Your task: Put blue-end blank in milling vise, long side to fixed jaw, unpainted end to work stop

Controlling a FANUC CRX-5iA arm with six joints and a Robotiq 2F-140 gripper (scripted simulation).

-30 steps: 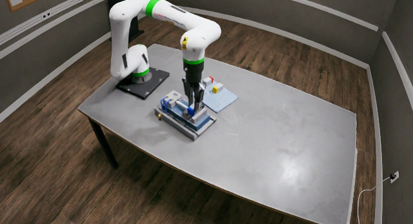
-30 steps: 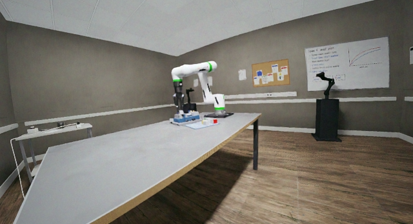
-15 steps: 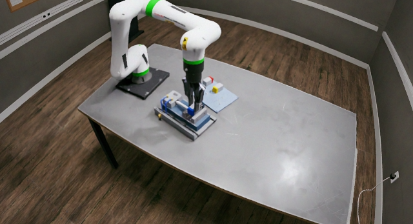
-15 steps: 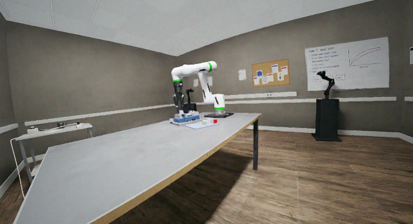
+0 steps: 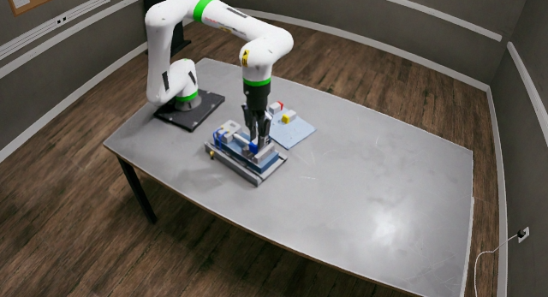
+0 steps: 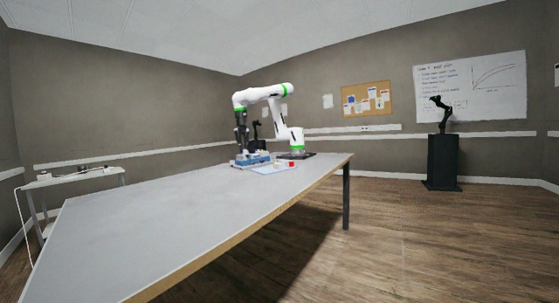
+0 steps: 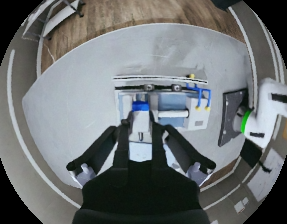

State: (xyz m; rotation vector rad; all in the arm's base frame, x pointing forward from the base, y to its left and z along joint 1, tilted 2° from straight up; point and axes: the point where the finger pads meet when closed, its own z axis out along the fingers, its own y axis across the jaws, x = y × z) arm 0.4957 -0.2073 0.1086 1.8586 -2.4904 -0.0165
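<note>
Right now my hand is 3 cm short of the plain end block and 7 cm above it. Round my hand: yellow-ended blank: 2 cm ahead, 30 cm to the left, 12 cm below; red-ended blank: 6 cm behind, 34 cm to the left, 12 cm below; light blue plate: 1 cm ahead, 26 cm to the left, 14 cm below.
</note>
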